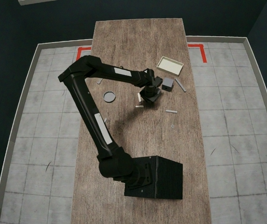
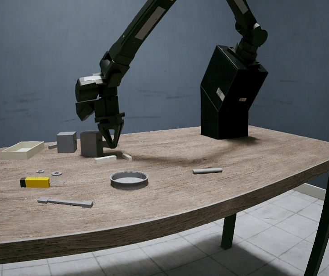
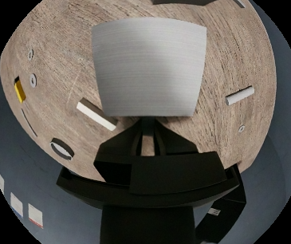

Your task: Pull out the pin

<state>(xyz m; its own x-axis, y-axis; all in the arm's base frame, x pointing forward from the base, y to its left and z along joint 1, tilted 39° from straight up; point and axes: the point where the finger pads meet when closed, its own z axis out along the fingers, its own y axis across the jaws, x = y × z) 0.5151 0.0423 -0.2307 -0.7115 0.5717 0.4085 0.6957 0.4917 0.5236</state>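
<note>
Now: the grey pin 2 cm to the right of my hand and 2 cm ahead of it. From my hand the other things lie so: grey ring dish 25 cm to the left, 9 cm ahead, 2 cm below; then darker grey block 14 cm to the right, 10 cm ahead; then light grey block 5 cm to the right, 5 cm ahead.
</note>
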